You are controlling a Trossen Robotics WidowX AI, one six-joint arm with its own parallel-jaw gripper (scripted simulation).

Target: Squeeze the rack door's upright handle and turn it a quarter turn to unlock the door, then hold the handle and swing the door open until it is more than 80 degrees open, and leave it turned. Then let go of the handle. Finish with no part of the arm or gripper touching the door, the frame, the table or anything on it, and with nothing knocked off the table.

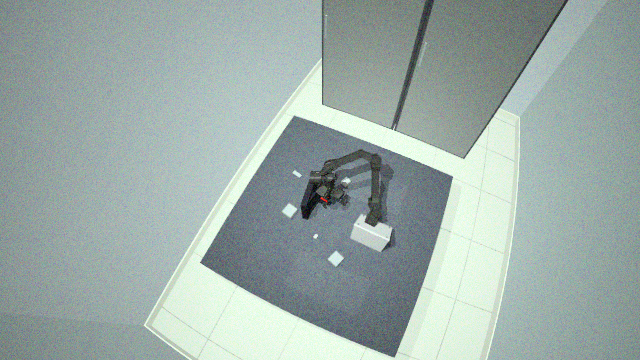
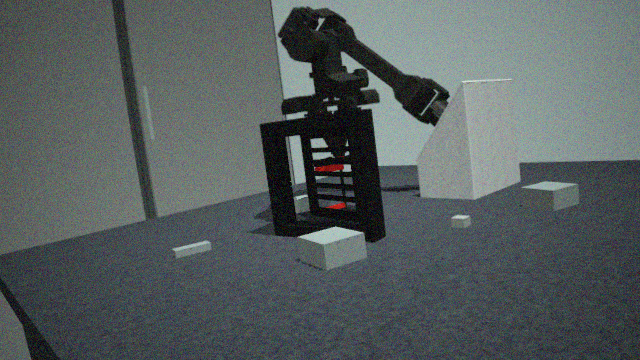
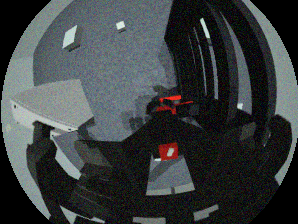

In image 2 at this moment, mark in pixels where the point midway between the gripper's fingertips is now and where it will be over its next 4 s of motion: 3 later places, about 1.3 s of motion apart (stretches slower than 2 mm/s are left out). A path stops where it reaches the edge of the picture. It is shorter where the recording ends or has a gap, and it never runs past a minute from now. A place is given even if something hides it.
My gripper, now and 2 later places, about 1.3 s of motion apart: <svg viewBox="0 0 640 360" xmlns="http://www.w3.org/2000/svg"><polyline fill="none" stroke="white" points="337,147 378,142 418,138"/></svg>
